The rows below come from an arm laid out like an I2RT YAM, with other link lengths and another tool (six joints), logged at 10 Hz.
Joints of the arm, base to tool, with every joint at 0 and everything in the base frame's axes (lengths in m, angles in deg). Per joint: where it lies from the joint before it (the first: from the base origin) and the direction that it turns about. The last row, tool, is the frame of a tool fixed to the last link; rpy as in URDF.
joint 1: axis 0 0 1 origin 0 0 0.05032
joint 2: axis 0 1 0 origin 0.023 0.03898 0.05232
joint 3: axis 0 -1 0 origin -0.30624 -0.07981 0
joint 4: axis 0 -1 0 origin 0.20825 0.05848 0.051
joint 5: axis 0 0 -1 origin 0.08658 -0.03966 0.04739
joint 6: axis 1 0 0 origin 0.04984 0 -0.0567
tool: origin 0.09 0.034 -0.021 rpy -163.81 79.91 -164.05
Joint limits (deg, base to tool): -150..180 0..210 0..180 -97..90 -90..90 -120..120
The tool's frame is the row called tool.
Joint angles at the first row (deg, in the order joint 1, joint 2, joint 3, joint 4, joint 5, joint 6):
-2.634, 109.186, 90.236, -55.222, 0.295, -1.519
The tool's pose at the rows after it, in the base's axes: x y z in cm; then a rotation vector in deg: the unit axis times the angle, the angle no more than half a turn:
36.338, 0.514, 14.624, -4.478, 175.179, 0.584
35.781, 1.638, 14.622, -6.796, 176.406, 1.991
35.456, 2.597, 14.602, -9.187, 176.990, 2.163
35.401, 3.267, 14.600, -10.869, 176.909, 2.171
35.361, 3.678, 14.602, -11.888, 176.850, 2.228
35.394, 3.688, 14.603, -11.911, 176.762, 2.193
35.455, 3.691, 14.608, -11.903, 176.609, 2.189
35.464, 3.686, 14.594, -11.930, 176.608, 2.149
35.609, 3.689, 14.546, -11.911, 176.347, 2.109
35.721, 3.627, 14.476, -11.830, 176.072, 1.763
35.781, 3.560, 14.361, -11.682, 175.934, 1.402
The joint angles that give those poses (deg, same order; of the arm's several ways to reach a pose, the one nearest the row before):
-1.519, 109.187, 90.238, -56.644, -1.366, -1.453
-0.055, 109.186, 90.236, -57.976, -2.153, -1.323
1.476, 109.185, 90.236, -58.653, -2.197, -1.322
2.567, 109.187, 90.236, -58.653, -2.175, -1.323
3.225, 109.187, 90.238, -58.654, -2.196, -1.322
3.246, 109.186, 90.235, -58.565, -2.175, -1.322
3.245, 109.187, 90.237, -58.412, -2.175, -1.322
3.246, 109.208, 90.235, -58.390, -2.153, -1.344
3.246, 109.296, 90.216, -58.021, -2.131, -1.344
3.223, 109.295, 90.039, -57.560, -1.913, -1.367
3.203, 109.296, 89.757, -57.124, -1.672, -1.343

